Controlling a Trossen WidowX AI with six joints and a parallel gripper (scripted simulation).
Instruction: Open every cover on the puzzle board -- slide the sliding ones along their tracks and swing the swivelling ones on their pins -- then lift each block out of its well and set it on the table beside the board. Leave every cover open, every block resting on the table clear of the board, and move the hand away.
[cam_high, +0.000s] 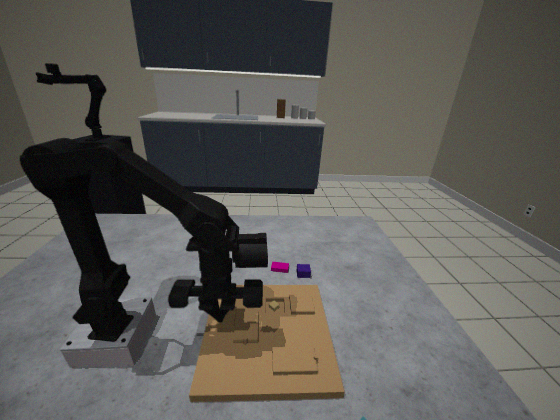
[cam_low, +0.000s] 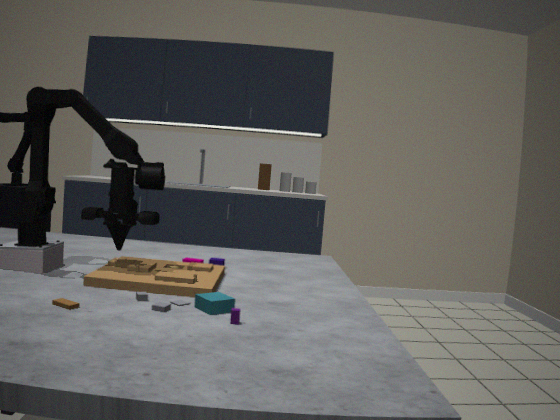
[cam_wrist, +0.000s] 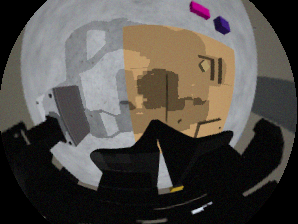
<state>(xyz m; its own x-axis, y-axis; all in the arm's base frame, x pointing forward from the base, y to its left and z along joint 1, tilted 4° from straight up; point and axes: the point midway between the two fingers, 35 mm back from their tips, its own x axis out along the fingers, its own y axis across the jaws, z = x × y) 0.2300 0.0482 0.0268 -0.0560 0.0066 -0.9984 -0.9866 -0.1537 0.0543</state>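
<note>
The tan puzzle board lies 10 cm ahead of my gripper tip, 2 cm to the left of it and 5 cm below it. The rest, counted from my gripper tip: purple block (18 cm ahead, 27 cm to the left, 5 cm below); magenta block (11 cm ahead, 28 cm to the left, 6 cm below); orange block (4 cm ahead, 30 cm to the right, 6 cm below).
</note>
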